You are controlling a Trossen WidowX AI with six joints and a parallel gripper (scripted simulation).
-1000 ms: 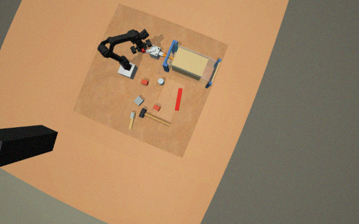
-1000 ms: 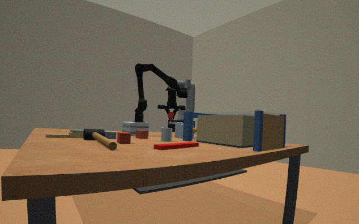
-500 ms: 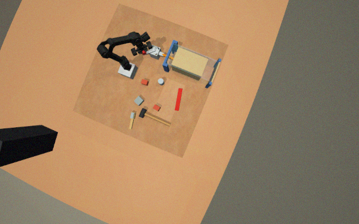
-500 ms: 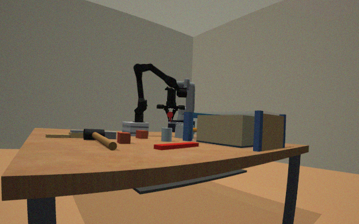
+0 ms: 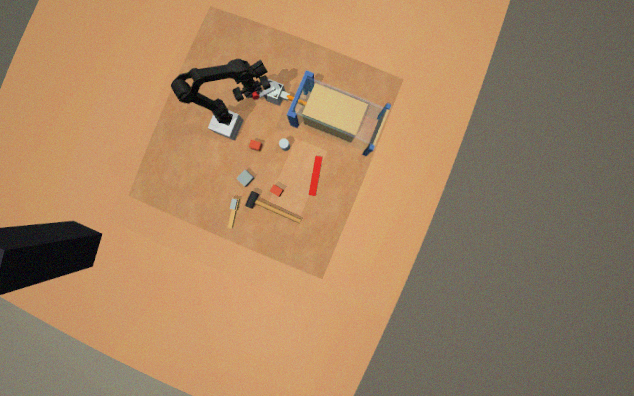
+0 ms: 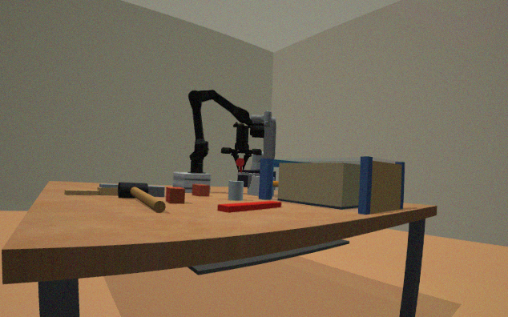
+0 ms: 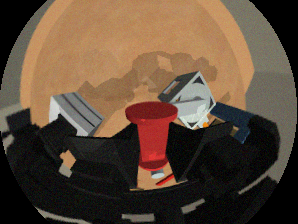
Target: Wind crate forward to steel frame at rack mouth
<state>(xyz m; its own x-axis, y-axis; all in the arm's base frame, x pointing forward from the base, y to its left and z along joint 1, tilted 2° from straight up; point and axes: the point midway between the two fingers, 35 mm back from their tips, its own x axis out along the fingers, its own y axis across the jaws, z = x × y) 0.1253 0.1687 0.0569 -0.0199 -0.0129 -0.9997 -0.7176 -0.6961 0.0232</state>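
Right now the winch handle is 30 mm to the left of my gripper tip, 20 mm ahead of it and 10 mm below it. Round my gripper tip: red knob: 20 mm above; grey block: 440 mm to the right, 100 mm below, 80 mm ahead; grey hand winch: 80 mm below, 70 mm to the left, 50 mm ahead.
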